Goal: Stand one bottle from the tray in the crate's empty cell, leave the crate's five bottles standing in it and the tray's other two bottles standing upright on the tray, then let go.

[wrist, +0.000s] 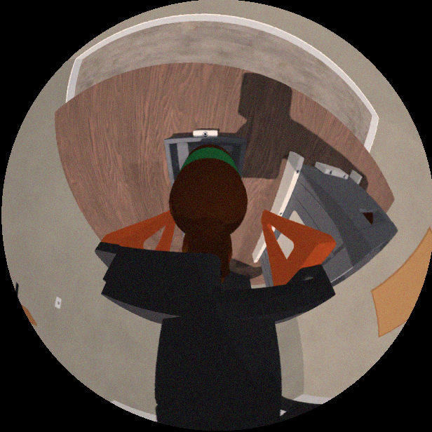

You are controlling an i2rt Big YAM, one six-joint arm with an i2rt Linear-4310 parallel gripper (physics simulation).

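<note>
A brown bottle (208,200) with a green band stands at the grey tray (171,150), in the middle of the wrist view. More brown glass shows just below it, running down behind the gripper's dark body; whether it is this bottle's neck or another bottle is unclear. My gripper (218,214) is open, its orange fingers wide apart on either side of the brown glass, with gaps showing on both sides. The grey crate (345,215) is at the right, partly behind the right finger. Its cells and bottles cannot be made out; a dark opening shows in its wall.
A long white strip (286,195) runs along the crate's near side, close to the right finger. A white fitting (205,133) is on the tray's far edge. The wooden table (110,150) ends in a curved far edge. A dark shadow falls between tray and crate.
</note>
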